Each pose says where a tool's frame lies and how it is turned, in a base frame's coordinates. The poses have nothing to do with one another.
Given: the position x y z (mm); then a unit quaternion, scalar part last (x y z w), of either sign.
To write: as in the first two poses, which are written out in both.
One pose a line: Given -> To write
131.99, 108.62, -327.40, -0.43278, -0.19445, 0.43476, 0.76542 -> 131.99, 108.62, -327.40, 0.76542, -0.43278, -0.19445, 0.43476
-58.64, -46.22, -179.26, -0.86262, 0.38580, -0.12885, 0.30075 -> -58.64, -46.22, -179.26, 0.30075, -0.86262, 0.38580, -0.12885
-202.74, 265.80, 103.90, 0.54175, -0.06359, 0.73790, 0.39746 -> -202.74, 265.80, 103.90, 0.39746, 0.54175, -0.06359, 0.73790
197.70, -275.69, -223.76, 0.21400, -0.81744, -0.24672, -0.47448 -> 197.70, -275.69, -223.76, 0.47448, -0.21400, 0.81744, 0.24672
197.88, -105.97, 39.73, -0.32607, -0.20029, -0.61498, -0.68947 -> 197.88, -105.97, 39.73, 0.68947, 0.32607, 0.20029, 0.61498
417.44, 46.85, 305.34, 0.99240, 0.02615, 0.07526, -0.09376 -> 417.44, 46.85, 305.34, 0.09376, -0.99240, -0.02615, -0.07526
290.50, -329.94, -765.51, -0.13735, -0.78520, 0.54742, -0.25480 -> 290.50, -329.94, -765.51, 0.25480, 0.13735, 0.78520, -0.54742
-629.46, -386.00, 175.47, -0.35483, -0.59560, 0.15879, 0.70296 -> -629.46, -386.00, 175.47, 0.70296, -0.35483, -0.59560, 0.15879
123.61, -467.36, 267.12, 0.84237, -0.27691, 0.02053, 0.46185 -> 123.61, -467.36, 267.12, 0.46185, 0.84237, -0.27691, 0.02053
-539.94, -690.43, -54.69, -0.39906, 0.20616, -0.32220, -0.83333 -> -539.94, -690.43, -54.69, 0.83333, 0.39906, -0.20616, 0.32220
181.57, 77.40, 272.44, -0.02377, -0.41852, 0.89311, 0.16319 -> 181.57, 77.40, 272.44, 0.16319, -0.02377, -0.41852, 0.89311
